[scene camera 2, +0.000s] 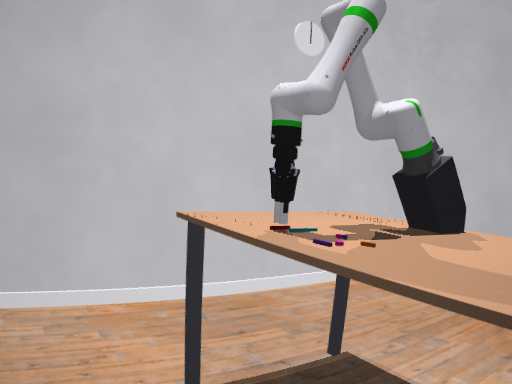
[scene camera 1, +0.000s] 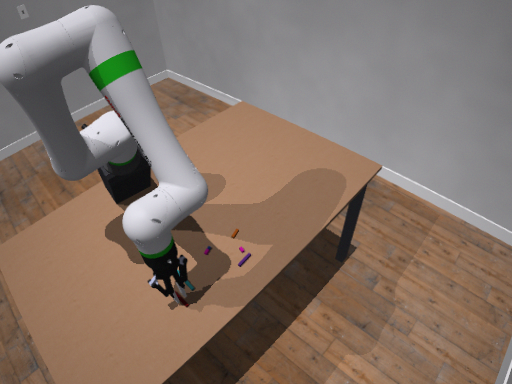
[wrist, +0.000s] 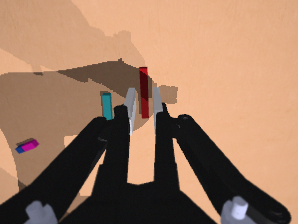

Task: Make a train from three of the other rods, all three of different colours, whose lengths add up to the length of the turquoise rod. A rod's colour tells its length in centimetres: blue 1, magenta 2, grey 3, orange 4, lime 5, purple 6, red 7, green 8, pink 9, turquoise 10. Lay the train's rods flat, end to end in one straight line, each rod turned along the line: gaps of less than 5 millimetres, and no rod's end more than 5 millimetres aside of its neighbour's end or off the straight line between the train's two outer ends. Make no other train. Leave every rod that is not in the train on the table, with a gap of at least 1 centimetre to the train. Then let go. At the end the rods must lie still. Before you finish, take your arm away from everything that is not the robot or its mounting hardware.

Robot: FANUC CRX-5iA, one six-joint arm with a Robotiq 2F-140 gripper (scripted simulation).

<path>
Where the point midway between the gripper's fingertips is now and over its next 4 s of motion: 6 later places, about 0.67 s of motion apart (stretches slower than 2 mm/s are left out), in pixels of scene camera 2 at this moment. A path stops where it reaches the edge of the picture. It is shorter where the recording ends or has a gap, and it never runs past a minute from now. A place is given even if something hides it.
My gripper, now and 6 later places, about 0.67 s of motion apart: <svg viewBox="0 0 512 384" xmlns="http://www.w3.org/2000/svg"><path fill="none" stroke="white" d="M280 223L280 227L280 228L282 201L286 197L305 198L323 200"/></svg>
</path>
